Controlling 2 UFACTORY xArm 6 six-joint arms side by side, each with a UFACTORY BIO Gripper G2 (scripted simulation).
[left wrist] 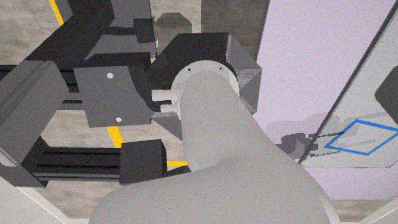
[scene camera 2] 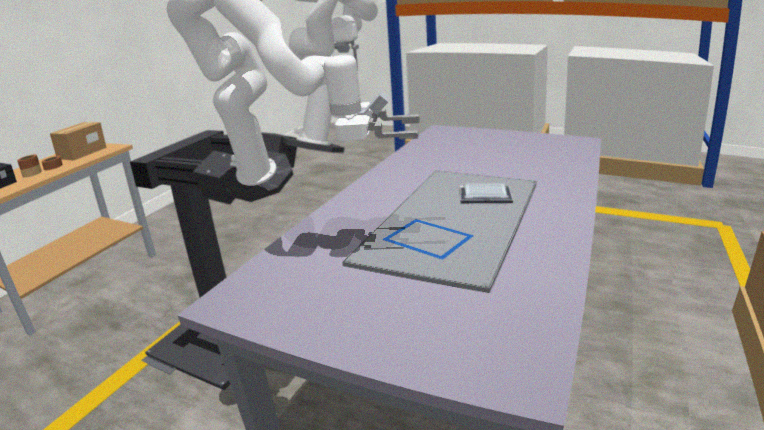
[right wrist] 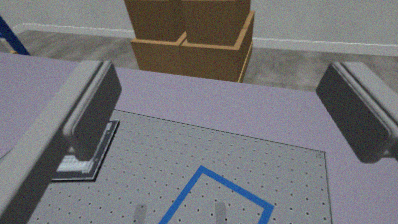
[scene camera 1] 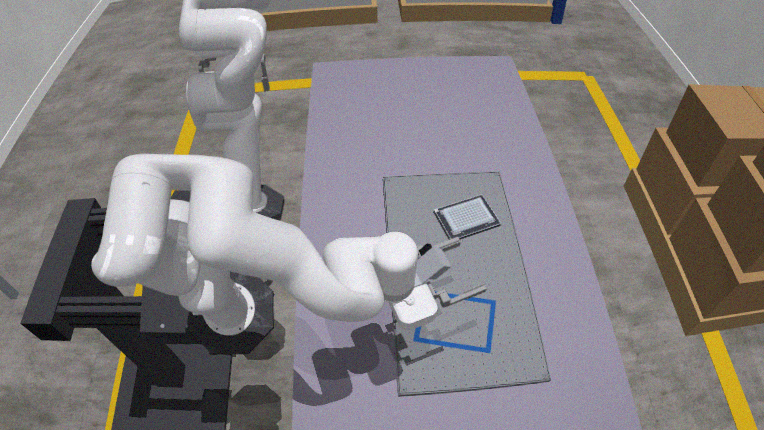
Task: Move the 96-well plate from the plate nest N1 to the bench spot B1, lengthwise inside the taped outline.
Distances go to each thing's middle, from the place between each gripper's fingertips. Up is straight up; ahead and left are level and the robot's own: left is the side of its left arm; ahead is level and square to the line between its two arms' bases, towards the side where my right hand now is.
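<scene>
From my right hand, the clear 96-well plate (scene camera 1: 478, 214) is a good way ahead, far to the left and far below. Dark plate nest N1 (right wrist: 74, 174) is 10 cm ahead of my right hand, 36 cm to the left of it and 31 cm below it. Going by its middle, the clear 96-well plate is nearer to my right hand than to my left hand.
From my left hand, the clear 96-well plate is far ahead, a good way to the right and far below. Dark plate nest N1 is 62 cm ahead of my left hand, 18 cm to the right of it and 38 cm below it. By its middle, the dark plate nest N1 is nearer to my right hand than to my left hand.
</scene>
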